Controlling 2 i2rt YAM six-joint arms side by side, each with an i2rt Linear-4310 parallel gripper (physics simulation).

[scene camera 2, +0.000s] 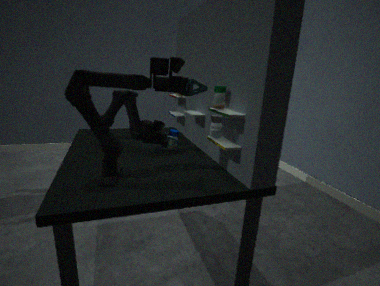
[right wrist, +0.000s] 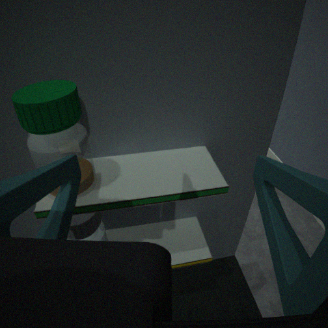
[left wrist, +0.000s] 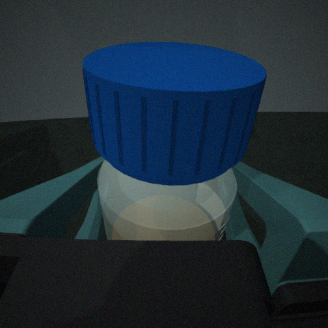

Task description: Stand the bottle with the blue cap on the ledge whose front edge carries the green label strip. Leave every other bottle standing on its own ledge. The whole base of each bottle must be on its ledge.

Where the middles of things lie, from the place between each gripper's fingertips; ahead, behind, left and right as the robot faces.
Labels:
Now: left hand 3 cm past the blue-capped bottle [left wrist: 171,119] and 1 cm below it. Also, from my left hand: yellow-strip ledge [right wrist: 183,238] 10 cm ahead, 36 cm to the right, 8 cm above; then pale-capped bottle [right wrist: 86,226] 10 cm ahead, 29 cm to the right, 14 cm above; then green-capped bottle [right wrist: 49,110] 10 cm ahead, 29 cm to the right, 28 cm above.
My right hand is 110 mm short of the green-capped bottle, 80 mm to the right of it and 40 mm above it. From my right hand the other things lie so: yellow-strip ledge (120 mm ahead, 10 mm to the left, 240 mm below); pale-capped bottle (110 mm ahead, 80 mm to the left, 180 mm below); green-strip ledge [right wrist: 122,177] (120 mm ahead, 10 mm to the left, 100 mm below).

